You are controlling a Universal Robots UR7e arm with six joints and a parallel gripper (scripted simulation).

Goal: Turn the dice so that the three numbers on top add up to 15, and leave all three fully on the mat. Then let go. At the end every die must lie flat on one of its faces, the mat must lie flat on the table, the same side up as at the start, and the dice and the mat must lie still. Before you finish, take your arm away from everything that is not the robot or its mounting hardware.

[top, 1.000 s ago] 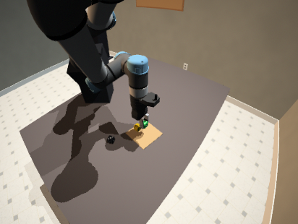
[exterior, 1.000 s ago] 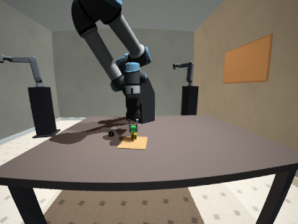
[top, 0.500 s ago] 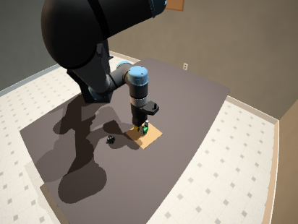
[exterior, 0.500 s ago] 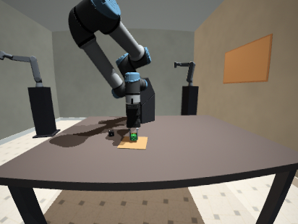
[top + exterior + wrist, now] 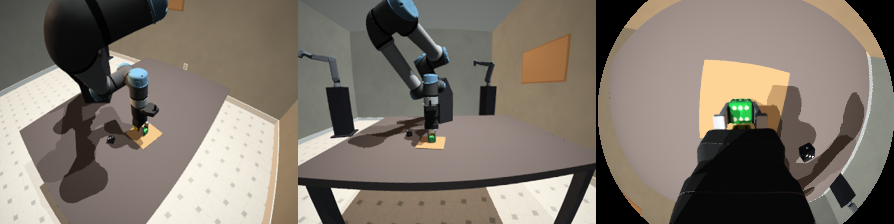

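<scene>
Now: hand right at the green die. Round my hand: black die (130 mm behind, 120 mm to the right, 10 mm below); yellow die (40 mm behind, 10 mm to the left, 10 mm below); tan mat (30 mm below).
</scene>
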